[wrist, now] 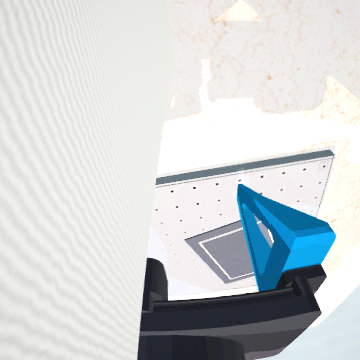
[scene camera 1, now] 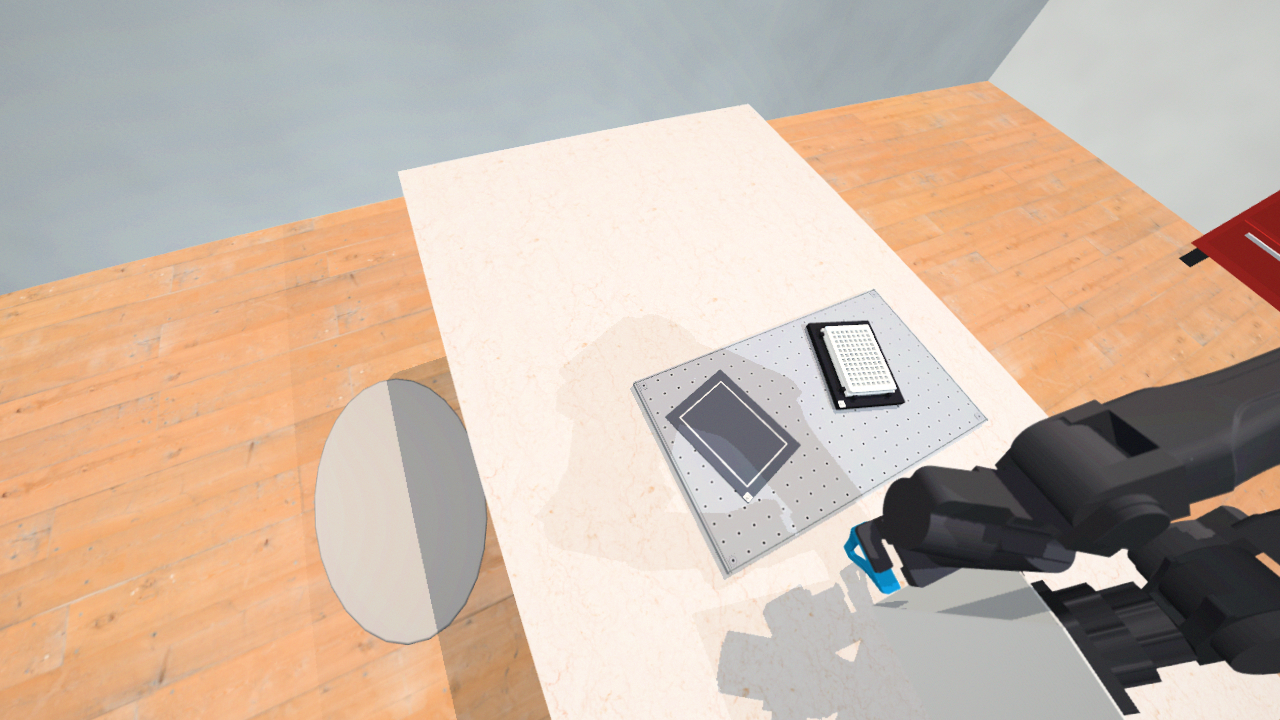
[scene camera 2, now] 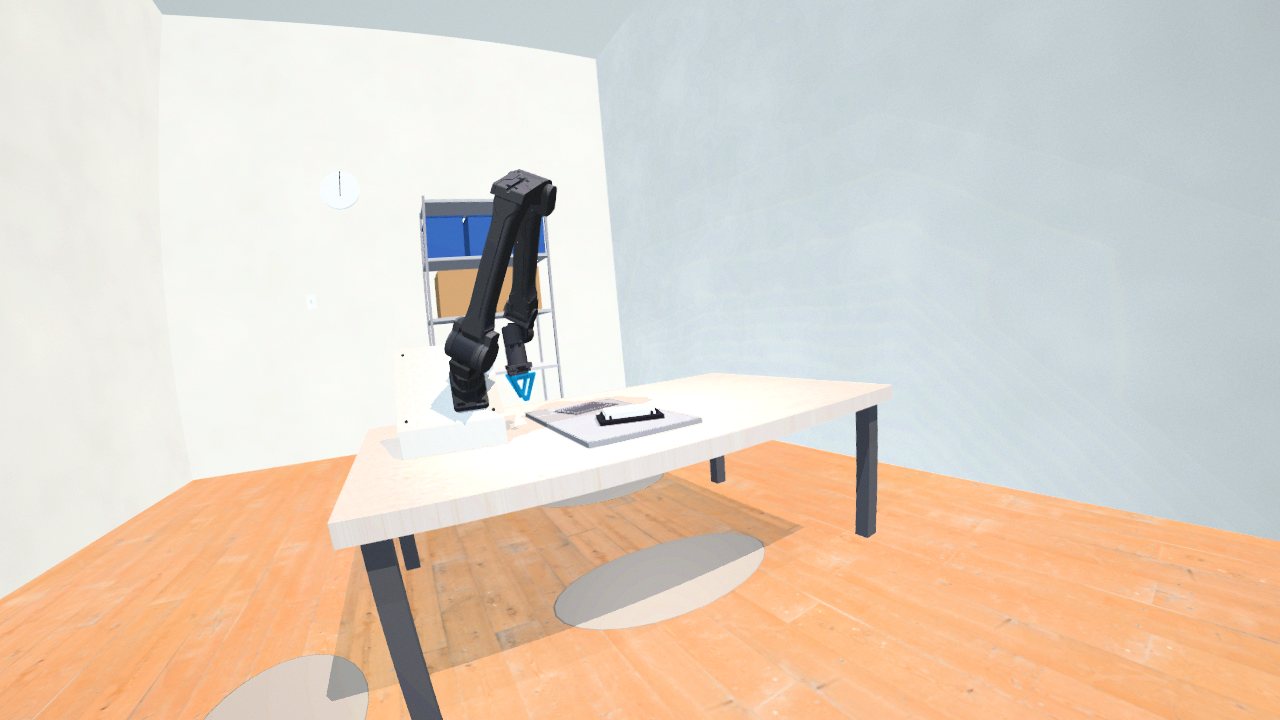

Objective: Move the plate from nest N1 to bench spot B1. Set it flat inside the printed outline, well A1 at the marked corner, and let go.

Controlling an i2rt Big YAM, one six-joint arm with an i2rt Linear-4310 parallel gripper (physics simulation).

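Frame: origin at the arm's base, x down, y back, z left, level; metres.
Seen in the pictures: gripper, fingertip midpoint: [wrist: 171, 196] [scene camera 1: 879, 537] [scene camera 2: 524, 399]; arm's base, origin of the base link: [scene camera 1: 1067, 641] [scene camera 2: 468, 390].
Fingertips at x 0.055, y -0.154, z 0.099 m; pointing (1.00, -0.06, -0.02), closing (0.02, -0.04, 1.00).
Observation:
Offsets run from my fingertips to a thing's middle. "spot": to the spot under its first point. Level surfaces: height alone.
The white well plate {dx +0.047, dy -0.235, dz -0.174 m} [scene camera 1: 859, 360] [scene camera 2: 629, 412] lies flat in its black nest on the far right part of the grey perforated board {dx +0.072, dy -0.195, dz -0.074 m} [scene camera 1: 935, 397] [scene camera 2: 573, 429] [wrist: 200, 200]. The dark grey bench spot with its white printed outline {spot: dx +0.065, dy -0.193, dz +0.087 m} [scene camera 1: 732, 435] [wrist: 228, 251] is on the board's left part, with nothing on it. A small white corner mark {dx +0.064, dy -0.104, dz +0.108 m} [scene camera 1: 747, 493] sits at its near corner. My gripper [scene camera 1: 866, 556] [scene camera 2: 522, 385] is open and empty. It hangs just off the board's near edge, apart from the plate. In the wrist view only one blue finger [wrist: 286, 236] shows.
The arm's white base block [scene camera 1: 975, 653] [scene camera 2: 447, 435] stands on the pale table {dx +0.079 m} [scene camera 1: 582, 223] [scene camera 2: 760, 403] beside the board and fills the left of the wrist view [wrist: 71, 178]. A shelf rack [scene camera 2: 423, 269] stands behind the arm. A red cabinet [scene camera 1: 1249, 246] is at the right.

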